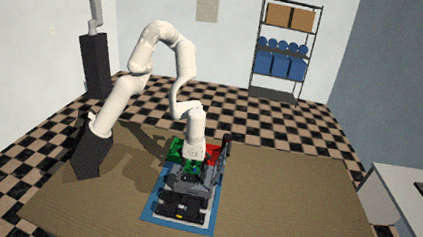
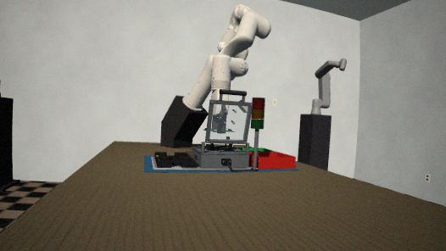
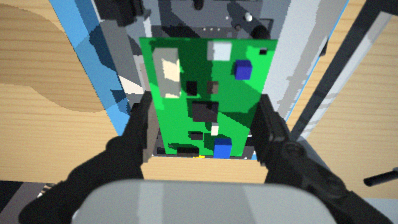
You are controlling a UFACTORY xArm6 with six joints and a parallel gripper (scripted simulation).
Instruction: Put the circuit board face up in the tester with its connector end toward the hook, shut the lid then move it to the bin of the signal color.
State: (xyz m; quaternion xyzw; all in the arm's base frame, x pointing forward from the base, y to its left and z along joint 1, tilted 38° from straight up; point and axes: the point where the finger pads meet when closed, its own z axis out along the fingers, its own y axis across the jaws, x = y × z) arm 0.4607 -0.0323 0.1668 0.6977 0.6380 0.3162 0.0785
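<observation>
The tester plate lies 1 cm ahead of my hand, 1 cm to the left of it and 7 cm below it. From my hand the other things lie so: green circuit board (right at my hand); black latch hook (6 cm behind, 6 cm to the left, 5 cm below); tester lid (13 cm ahead, 5 cm above).
</observation>
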